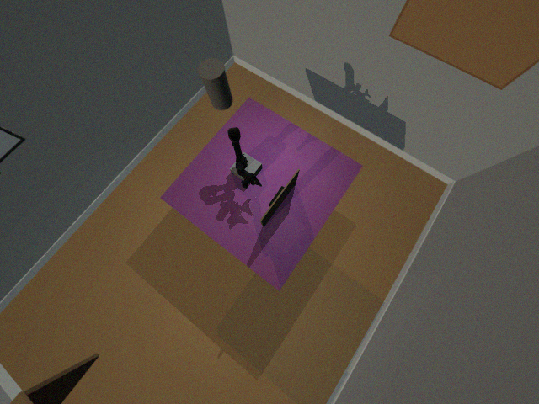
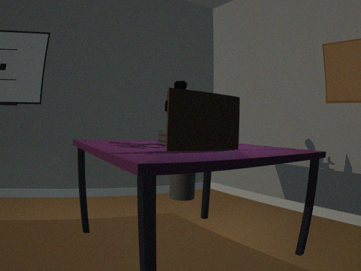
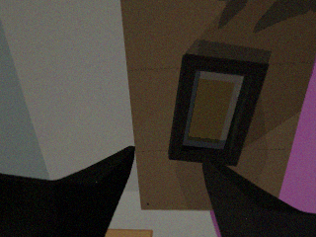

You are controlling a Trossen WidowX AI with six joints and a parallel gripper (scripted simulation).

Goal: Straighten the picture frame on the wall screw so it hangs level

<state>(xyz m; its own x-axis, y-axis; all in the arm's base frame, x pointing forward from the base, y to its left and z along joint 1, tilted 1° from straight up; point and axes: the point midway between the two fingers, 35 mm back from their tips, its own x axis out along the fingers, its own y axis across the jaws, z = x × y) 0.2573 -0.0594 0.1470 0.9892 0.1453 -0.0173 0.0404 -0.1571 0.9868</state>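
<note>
Now: the picture frame 150 mm ahead of my gripper tip, 80 mm below it and 30 mm to the left of it. Also, from my gripper tip: brown wall panel 160 mm ahead, 90 mm below, 30 mm to the left.
</note>
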